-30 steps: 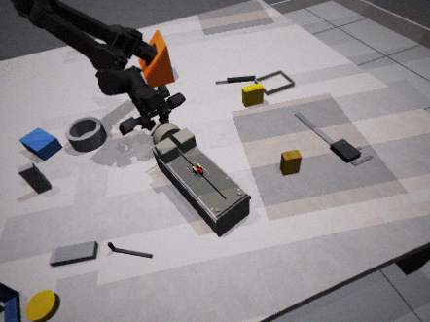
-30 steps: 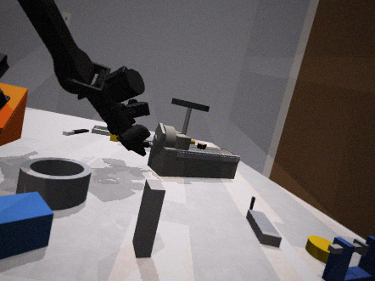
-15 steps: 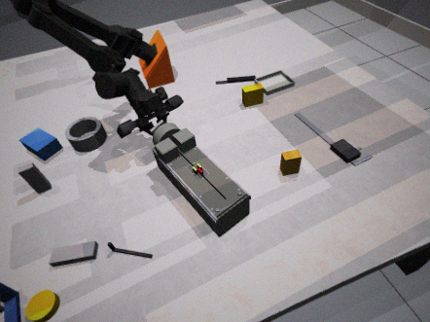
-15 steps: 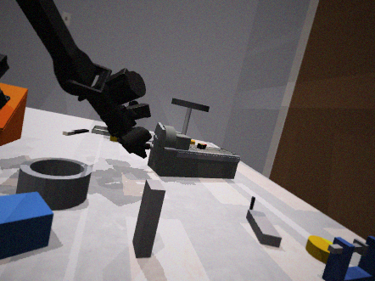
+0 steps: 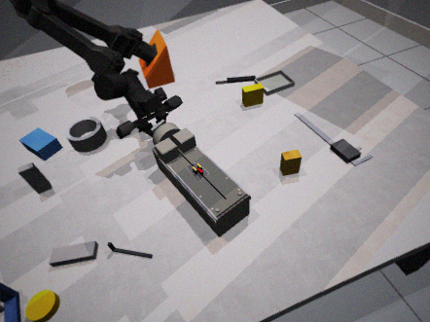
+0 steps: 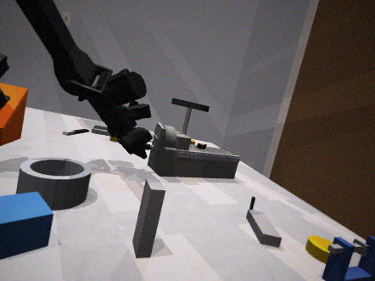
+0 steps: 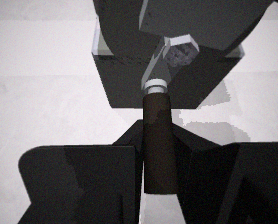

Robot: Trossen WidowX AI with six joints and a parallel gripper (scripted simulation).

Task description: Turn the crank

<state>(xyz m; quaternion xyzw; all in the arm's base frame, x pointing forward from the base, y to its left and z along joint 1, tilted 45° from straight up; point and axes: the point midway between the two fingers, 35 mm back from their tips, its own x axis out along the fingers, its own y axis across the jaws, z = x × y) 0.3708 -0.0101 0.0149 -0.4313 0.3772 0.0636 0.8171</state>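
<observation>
My gripper tip is now 2 cm past the dark crank handle, 1 cm to the left of it and 3 cm below it. From my gripper tip the other things lie so: black hex key: 26 cm ahead, 13 cm to the right, 2 cm below; blue block: 13 cm behind, 35 cm to the right, 1 cm below; red pointer: 17 cm ahead, 7 cm to the left, 5 cm above.
</observation>
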